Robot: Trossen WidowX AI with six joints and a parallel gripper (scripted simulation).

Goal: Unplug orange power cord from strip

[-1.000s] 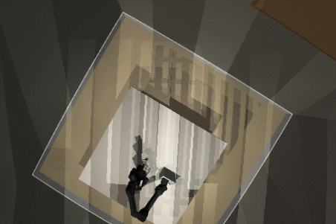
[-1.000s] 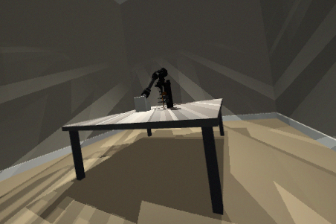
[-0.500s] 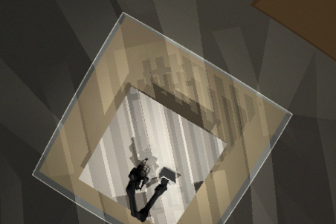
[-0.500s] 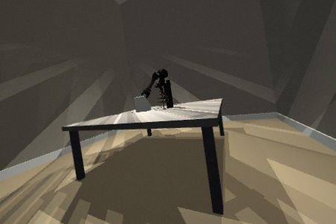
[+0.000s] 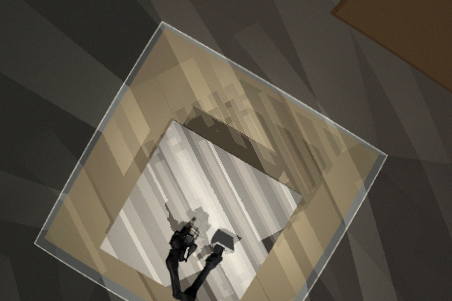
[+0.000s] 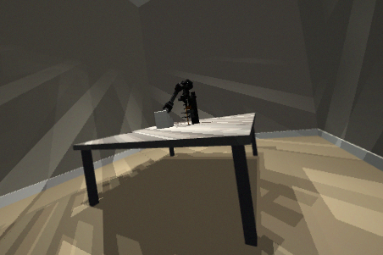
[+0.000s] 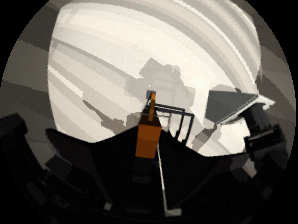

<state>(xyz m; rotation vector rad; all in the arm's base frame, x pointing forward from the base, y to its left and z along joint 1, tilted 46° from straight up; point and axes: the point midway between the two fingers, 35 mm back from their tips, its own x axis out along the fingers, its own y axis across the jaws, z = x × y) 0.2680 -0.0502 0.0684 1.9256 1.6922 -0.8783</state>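
Right now my gripper tip is 3 cm to the right of the orange plug.
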